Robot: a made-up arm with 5 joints. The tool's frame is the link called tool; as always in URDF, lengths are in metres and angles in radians.
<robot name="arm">
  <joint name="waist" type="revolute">
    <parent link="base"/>
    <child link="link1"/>
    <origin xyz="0 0 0.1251"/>
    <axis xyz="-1 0 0"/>
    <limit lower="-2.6" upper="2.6"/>
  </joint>
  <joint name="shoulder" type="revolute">
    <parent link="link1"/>
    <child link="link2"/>
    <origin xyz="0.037 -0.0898 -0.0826"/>
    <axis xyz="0 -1 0"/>
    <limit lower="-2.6" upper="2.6"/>
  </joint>
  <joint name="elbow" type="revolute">
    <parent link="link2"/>
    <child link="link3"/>
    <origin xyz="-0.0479 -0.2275 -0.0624"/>
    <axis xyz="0 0 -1"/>
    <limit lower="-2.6" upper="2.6"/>
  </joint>
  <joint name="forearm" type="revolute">
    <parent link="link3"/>
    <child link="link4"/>
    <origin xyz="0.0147 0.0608 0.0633"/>
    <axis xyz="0 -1 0"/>
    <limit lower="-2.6" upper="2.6"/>
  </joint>
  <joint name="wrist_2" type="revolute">
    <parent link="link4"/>
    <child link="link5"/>
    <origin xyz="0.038 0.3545 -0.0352"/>
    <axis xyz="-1 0 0"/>
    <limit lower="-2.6" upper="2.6"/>
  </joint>
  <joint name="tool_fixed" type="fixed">
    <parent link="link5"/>
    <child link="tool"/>
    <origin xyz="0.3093 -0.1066 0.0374"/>
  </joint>
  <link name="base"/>
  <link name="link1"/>
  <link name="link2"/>
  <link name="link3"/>
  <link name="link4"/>
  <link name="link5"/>
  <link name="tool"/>
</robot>
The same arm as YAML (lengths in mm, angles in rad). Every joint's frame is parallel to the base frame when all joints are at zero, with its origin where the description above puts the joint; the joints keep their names.
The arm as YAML. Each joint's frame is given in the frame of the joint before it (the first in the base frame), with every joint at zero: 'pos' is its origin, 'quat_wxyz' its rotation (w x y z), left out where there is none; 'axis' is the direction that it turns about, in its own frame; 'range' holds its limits. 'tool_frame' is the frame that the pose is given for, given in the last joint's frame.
length_unit: mm
angle_unit: rad
joints:
  - joint: waist
    pos: [0.0, 0.0, 125.1]
    axis: "-x"
    range: [-2.6, 2.6]
  - joint: shoulder
    pos: [37.0, -89.8, -82.6]
    axis: "-y"
    range: [-2.6, 2.6]
  - joint: elbow
    pos: [-47.9, -227.5, -62.4]
    axis: "-z"
    range: [-2.6, 2.6]
  - joint: forearm
    pos: [14.7, 60.8, 63.3]
    axis: "-y"
    range: [-2.6, 2.6]
  - joint: wrist_2
    pos: [38.0, 354.5, -35.2]
    axis: "-x"
    range: [-2.6, 2.6]
tool_frame:
  pos: [309.3, -106.6, 37.4]

